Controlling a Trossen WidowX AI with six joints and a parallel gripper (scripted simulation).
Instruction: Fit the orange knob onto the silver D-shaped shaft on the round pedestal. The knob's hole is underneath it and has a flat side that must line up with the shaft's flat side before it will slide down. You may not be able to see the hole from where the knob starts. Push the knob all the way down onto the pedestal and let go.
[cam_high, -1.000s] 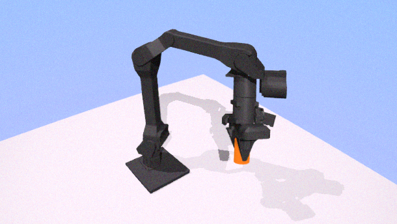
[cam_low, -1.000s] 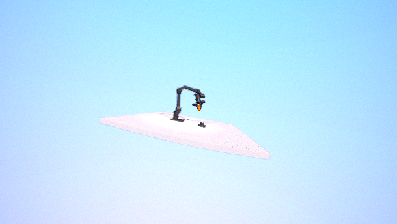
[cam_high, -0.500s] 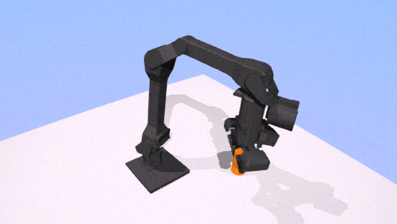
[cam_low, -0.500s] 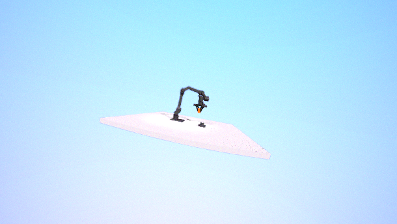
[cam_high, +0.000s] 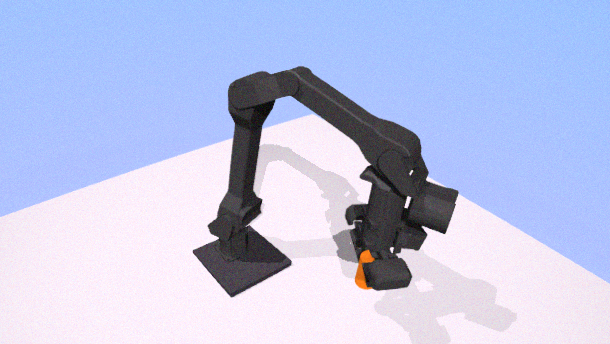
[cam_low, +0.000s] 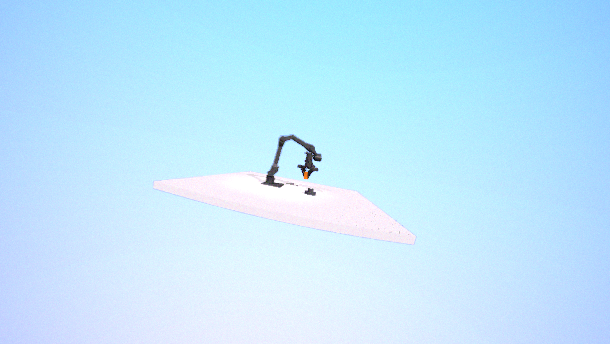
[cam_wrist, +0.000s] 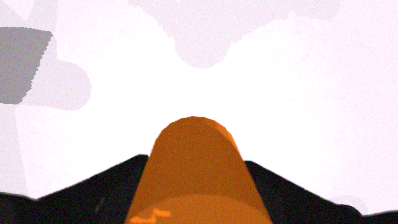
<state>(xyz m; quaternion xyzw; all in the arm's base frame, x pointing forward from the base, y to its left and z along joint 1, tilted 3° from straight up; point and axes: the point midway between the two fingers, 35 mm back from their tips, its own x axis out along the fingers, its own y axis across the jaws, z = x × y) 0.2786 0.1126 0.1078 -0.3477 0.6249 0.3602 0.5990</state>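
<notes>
The dark pedestal lies 70 mm ahead of my gripper tip, 200 mm to the right of it and 60 mm below it. From my gripper tip the other things lie so: orange knob: 30 mm above.
</notes>
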